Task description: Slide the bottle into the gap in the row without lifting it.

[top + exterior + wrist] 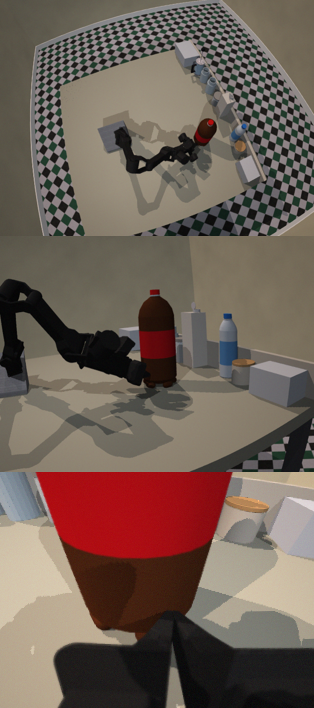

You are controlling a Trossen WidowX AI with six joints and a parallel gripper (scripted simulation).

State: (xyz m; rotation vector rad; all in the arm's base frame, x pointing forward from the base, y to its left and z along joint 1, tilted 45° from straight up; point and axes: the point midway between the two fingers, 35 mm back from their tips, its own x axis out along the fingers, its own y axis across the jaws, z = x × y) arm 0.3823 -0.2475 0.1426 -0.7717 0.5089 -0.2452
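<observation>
My gripper is now 90 mm below the brown cola bottle, 90 mm short of it and 20 mm to the right of it. Round my hand: blue-capped water bottle (300 mm ahead, 80 mm to the right, 40 mm above); then french press (520 mm to the left, 360 mm ahead, 80 mm above); then cork-lidded jar (290 mm ahead, 160 mm to the right, 30 mm below).
</observation>
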